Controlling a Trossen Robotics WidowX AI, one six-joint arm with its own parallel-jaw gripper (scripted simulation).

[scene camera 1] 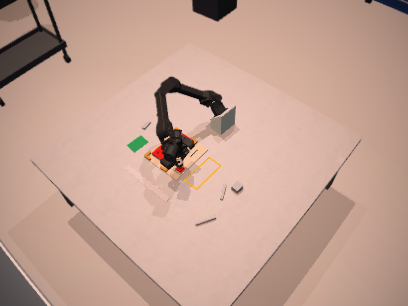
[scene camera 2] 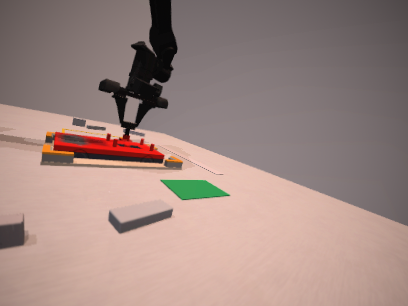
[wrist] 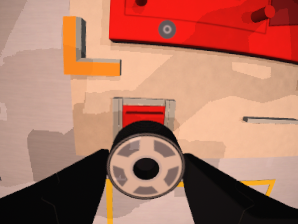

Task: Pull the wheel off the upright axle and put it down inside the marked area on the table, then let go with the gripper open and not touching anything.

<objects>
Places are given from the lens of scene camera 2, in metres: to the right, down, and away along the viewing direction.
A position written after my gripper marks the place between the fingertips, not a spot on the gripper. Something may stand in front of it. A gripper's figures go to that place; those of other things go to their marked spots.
my gripper (scene camera 2: 128, 125): -0.21, -0.08, 0.46
green patch (scene camera 2: 185, 189): -0.03, 0.06, 0.26
</objects>
